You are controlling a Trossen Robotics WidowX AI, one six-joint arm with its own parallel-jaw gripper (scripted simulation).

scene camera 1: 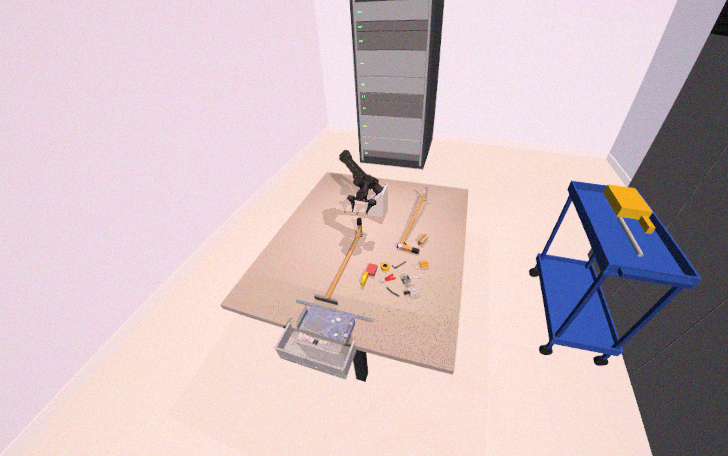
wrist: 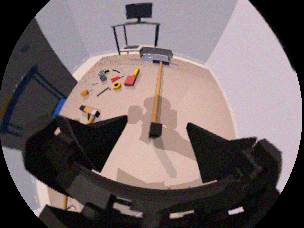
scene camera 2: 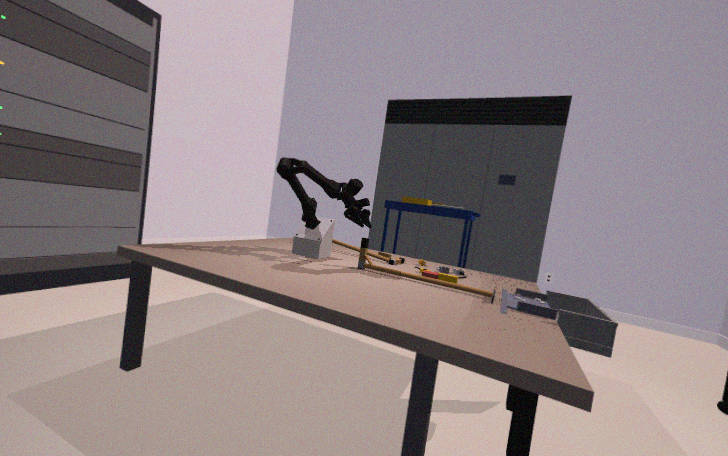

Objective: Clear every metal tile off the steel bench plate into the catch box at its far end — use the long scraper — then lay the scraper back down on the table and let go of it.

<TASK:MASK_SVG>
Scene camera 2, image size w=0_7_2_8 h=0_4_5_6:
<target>long orange-shafted scraper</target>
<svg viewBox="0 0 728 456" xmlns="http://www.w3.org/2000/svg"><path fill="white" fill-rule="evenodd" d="M362 238L358 269L368 268L492 297L491 304L494 302L496 289L494 289L494 292L373 265L367 256L369 238Z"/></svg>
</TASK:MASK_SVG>
